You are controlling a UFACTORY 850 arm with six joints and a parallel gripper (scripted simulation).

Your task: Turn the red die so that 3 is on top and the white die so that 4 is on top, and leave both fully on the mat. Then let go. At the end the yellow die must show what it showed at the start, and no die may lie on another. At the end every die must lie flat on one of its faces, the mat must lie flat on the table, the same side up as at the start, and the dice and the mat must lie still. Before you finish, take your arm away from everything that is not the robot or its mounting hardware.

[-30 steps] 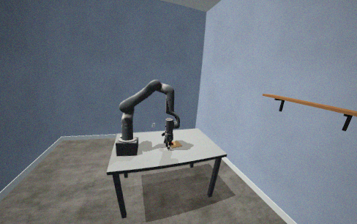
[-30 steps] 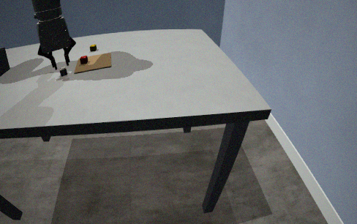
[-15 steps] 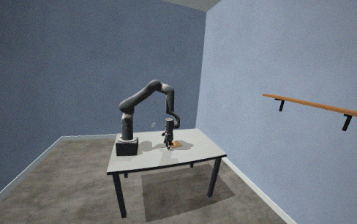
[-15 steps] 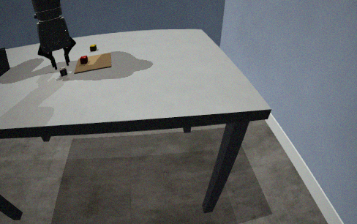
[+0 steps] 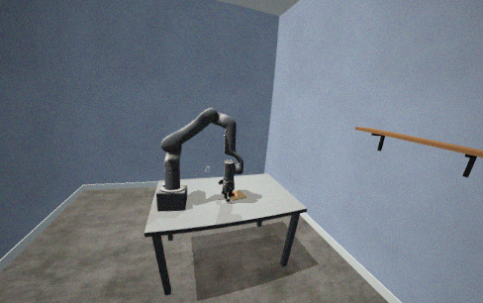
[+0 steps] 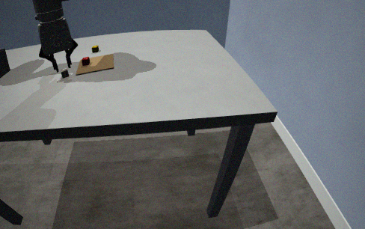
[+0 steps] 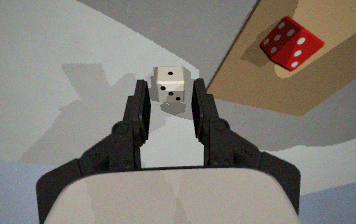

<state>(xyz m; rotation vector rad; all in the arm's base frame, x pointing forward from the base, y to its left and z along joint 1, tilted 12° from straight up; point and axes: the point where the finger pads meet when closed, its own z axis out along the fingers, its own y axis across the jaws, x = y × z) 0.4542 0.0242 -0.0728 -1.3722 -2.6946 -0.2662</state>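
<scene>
My hand is 4 cm above the white die. Also, from my hand: tan mat: 9 cm ahead, 9 cm to the left, 5 cm below; then red die: 5 cm ahead, 8 cm to the left, 3 cm below; then yellow die: 3 cm ahead, 22 cm to the left, 4 cm below.
</scene>
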